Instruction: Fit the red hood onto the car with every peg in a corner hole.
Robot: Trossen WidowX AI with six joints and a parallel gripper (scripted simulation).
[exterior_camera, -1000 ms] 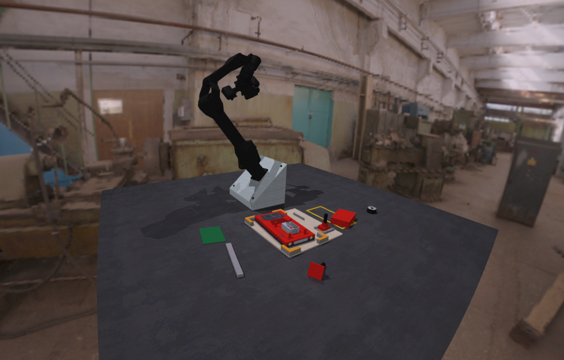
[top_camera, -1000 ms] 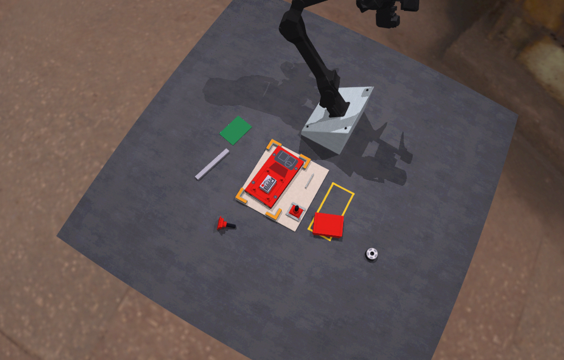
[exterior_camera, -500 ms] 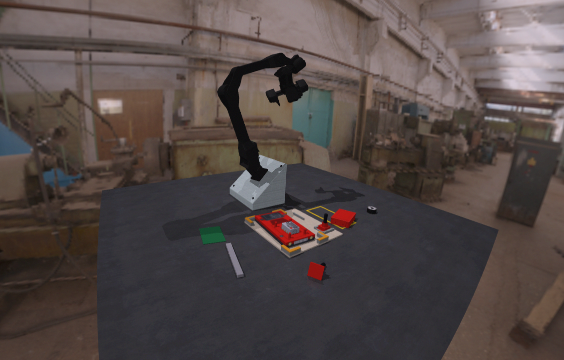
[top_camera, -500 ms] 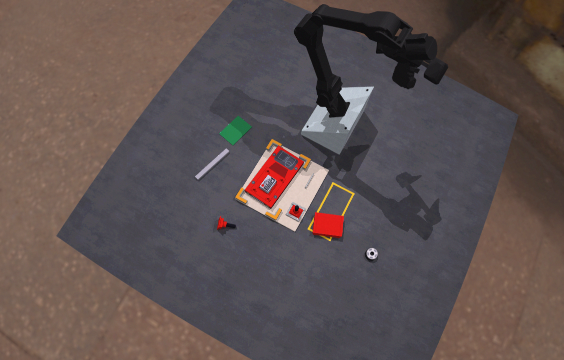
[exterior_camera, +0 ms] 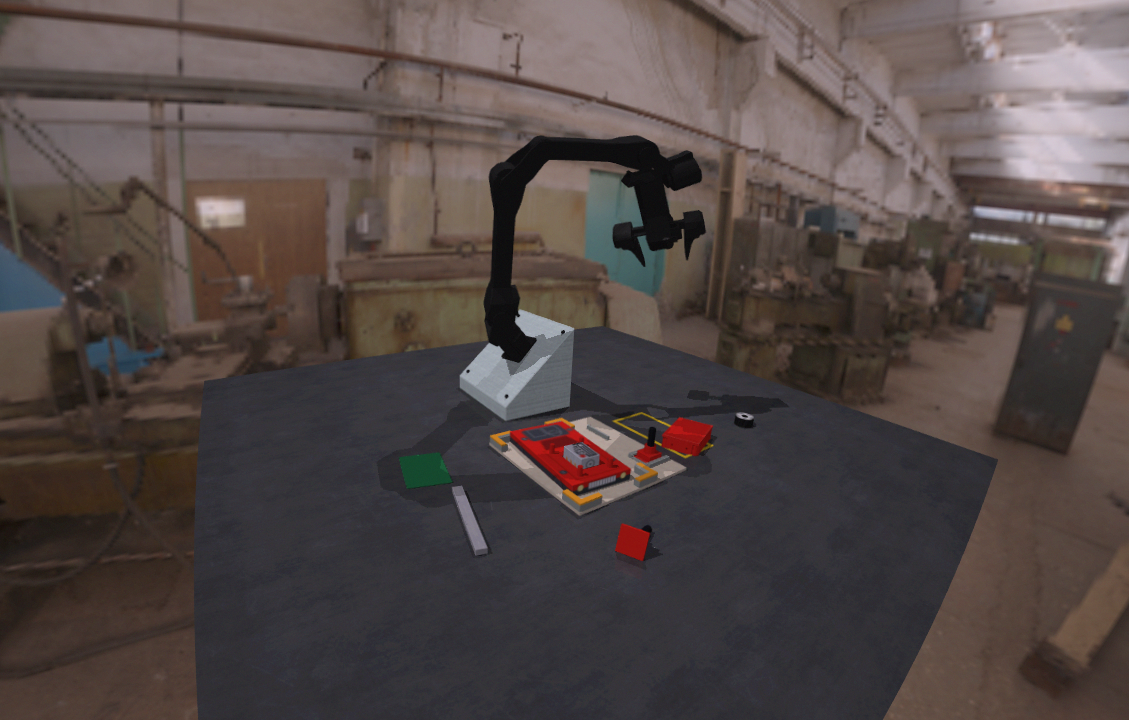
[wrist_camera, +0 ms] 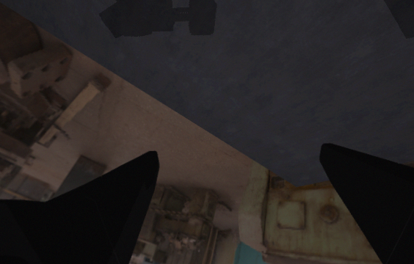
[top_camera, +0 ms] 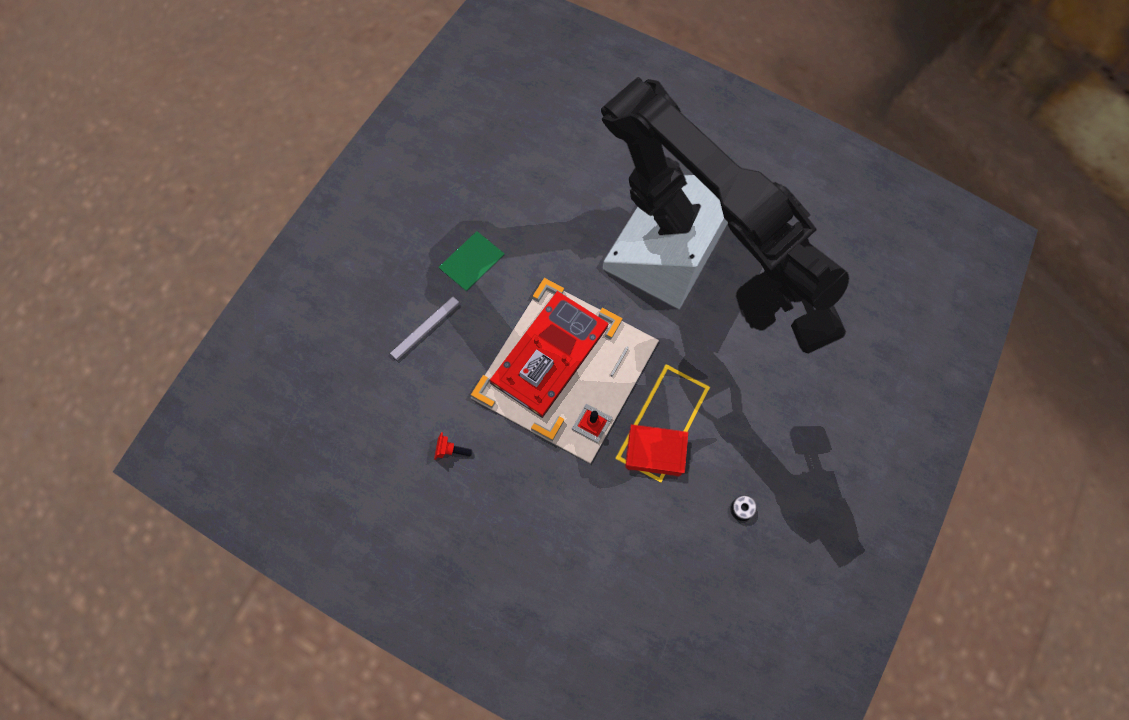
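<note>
Right now my gripper tip is 190 mm short of the red hood, 130 mm to the left of it and 290 mm above it. Round my gripper tip: grey engine block (150 mm ahead, 360 mm to the right, 280 mm below); wheel (220 mm ahead, 40 mm to the left, 300 mm below); beige jig plate (120 mm ahead, 340 mm to the right, 300 mm below).
</note>
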